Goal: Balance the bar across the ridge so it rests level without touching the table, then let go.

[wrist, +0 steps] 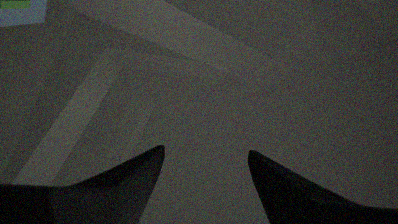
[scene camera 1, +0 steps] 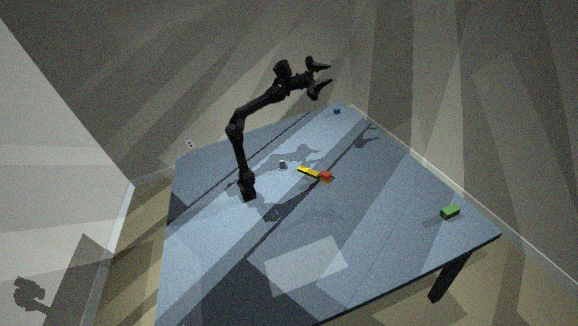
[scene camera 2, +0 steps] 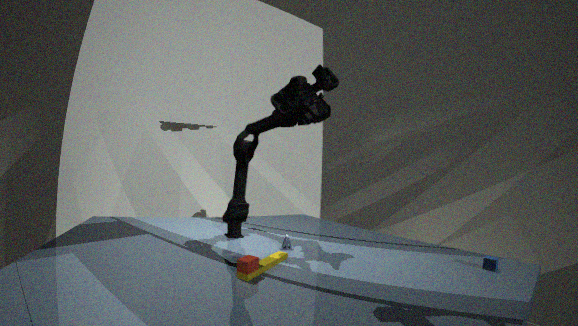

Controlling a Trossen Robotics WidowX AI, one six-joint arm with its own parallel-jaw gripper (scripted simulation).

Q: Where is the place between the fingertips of my gripper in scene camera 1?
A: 331, 72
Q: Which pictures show my gripper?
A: The wrist view, scene camera 1 and scene camera 2: all of them.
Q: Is my gripper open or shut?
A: Open.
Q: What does my gripper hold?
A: Nothing.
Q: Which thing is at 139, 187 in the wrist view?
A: My gripper.
